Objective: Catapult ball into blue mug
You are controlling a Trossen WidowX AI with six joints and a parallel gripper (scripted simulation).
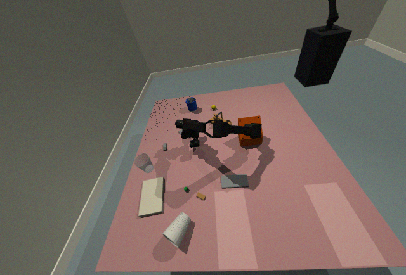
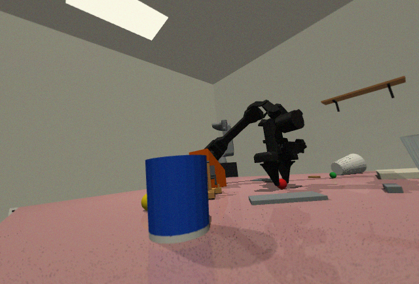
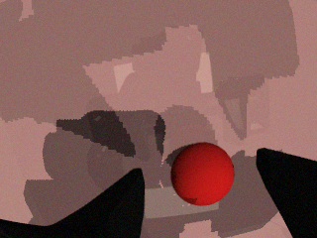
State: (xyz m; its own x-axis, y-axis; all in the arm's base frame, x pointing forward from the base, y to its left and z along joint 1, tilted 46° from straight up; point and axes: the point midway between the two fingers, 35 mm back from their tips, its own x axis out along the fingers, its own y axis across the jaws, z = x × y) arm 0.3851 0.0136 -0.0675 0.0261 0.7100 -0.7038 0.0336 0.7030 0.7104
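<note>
The wooden catapult lies 20 cm behind my gripper tip, 14 cm to the right of it and 4 cm above it. The rest, counted from my gripper tip: green ball 7 cm ahead, 33 cm to the left; grey block 24 cm ahead, 1 cm to the right, 1 cm below; red ball right at my gripper tip.
</note>
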